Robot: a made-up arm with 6 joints.
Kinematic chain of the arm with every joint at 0, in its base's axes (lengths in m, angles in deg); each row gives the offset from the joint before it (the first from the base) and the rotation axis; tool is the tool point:
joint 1: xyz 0 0 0.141 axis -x
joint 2: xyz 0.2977 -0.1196 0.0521 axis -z
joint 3: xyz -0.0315 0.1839 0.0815 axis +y
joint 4: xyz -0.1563 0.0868 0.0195 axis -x
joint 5: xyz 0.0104 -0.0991 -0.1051 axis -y
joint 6: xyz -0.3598 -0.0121 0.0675 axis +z
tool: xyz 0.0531 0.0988 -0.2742
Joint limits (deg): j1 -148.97..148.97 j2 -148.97..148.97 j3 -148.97..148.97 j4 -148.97..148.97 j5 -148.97..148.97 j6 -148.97..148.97
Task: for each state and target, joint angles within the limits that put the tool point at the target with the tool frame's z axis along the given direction. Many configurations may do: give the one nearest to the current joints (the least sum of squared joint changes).
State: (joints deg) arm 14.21 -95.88 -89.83 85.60 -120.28 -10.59
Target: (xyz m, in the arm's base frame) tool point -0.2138 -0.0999 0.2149 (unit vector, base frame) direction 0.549 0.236 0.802
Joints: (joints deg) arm 38.44 -98.68 -99.88 117.18 -123.83 -7.36
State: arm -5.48 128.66 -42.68 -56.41 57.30 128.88
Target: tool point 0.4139 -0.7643 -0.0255 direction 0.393 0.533 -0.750
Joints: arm 2.18 131.30 -52.91 -35.98 82.67 132.71
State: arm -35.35 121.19 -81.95 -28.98 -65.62 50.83
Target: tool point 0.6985 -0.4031 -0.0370 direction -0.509 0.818 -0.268
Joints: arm 12.31 68.46 -129.84 -11.09 -34.25 26.86
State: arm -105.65 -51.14 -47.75 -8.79 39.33 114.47
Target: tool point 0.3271 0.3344 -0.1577 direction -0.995 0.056 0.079
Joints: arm -86.43 -14.92 -32.50 35.99 55.15 107.35
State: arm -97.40 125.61 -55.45 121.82 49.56 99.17
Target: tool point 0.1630 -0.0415 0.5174 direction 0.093 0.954 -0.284
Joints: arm -87.03 90.32 -99.27 128.37 83.09 111.13
